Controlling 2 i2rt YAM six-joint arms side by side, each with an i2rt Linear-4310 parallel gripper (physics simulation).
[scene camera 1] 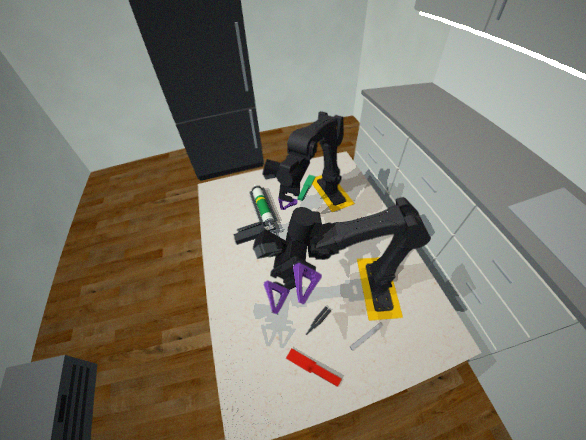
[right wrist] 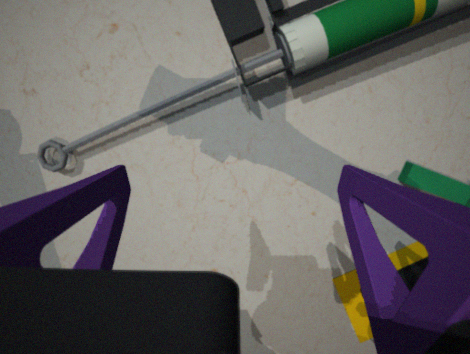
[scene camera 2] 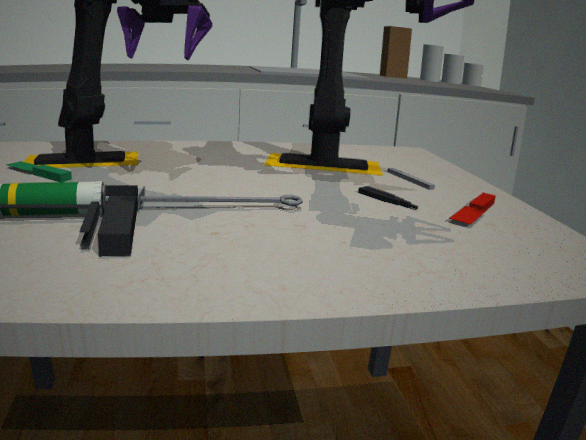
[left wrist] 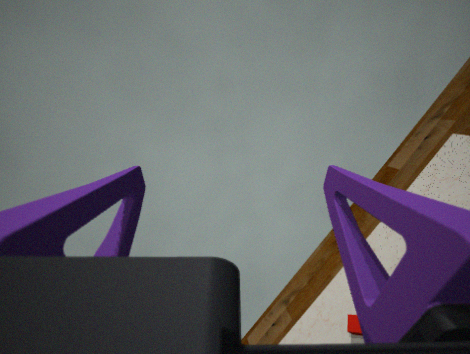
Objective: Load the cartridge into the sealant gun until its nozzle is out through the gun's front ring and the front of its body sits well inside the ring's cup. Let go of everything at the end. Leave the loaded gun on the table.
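Places are measured from the left arm's base along level axes (x back, y left, z down), in centimetres.
Where they show: left gripper, fingertip midpoint: [scene camera 1: 287, 308] [left wrist: 234, 176]; right gripper, fingertip midpoint: [scene camera 1: 283, 199] [right wrist: 234, 177] [scene camera 2: 157, 58]; left arm's base, origin of the base link: [scene camera 1: 378, 286] [scene camera 2: 323, 163]; right arm's base, origin of the base link: [scene camera 1: 330, 191] [scene camera 2: 80, 160].
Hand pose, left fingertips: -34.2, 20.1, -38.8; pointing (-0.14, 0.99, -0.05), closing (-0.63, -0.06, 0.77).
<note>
Things, the pixels of their top centre, and the offset from my left fingertips, as dx, dy, dz. "*": a spot on its surface instead.
- cartridge, middle of its top: [scene camera 2: 15, 183] [scene camera 1: 260, 198] -13.8, -66.2, +33.8
- gun's dark handle, surface spot: [right wrist: 240, 20] * -12.7, -48.7, +35.3
- green tool, middle of its top: [scene camera 2: 37, 165] [scene camera 1: 306, 185] +9.1, -77.0, +37.2
- black pen-shaped tool, middle of its top: [scene camera 2: 389, 195] [scene camera 1: 317, 321] +9.0, -7.9, +37.8
- grey bar, middle of its top: [scene camera 2: 410, 175] [scene camera 1: 366, 336] +25.7, -1.5, +37.8
- red tool, middle of its top: [scene camera 2: 476, 204] [left wrist: 409, 327] [scene camera 1: 313, 367] +6.4, +7.7, +37.2
The cartridge [scene camera 1: 262, 204] [scene camera 2: 45, 196] [right wrist: 372, 25], green and white with a yellow band, lies along the frame of the sealant gun, its rear cap close to the handle end. The gun's dark handle [scene camera 1: 247, 233] [scene camera 2: 118, 225] [right wrist: 240, 20] lies flat on the table, its rod drawn far back. The front ring is too small to judge in scene camera 1 and lies outside the right wrist view. My right gripper [scene camera 1: 288, 206] [scene camera 2: 159, 58] [right wrist: 234, 177] is open and empty above the table beside the gun. My left gripper [scene camera 1: 289, 307] [left wrist: 234, 176] is open and empty, raised above the table away from the gun.
A green tool [scene camera 1: 307, 187] [scene camera 2: 50, 171] [right wrist: 435, 184] lies near the right arm's base. A black pen-shaped tool [scene camera 1: 320, 319] [scene camera 2: 385, 196], a grey bar [scene camera 1: 366, 336] [scene camera 2: 410, 178] and a red tool [scene camera 1: 314, 367] [scene camera 2: 472, 210] [left wrist: 354, 324] lie on the left arm's side.
</note>
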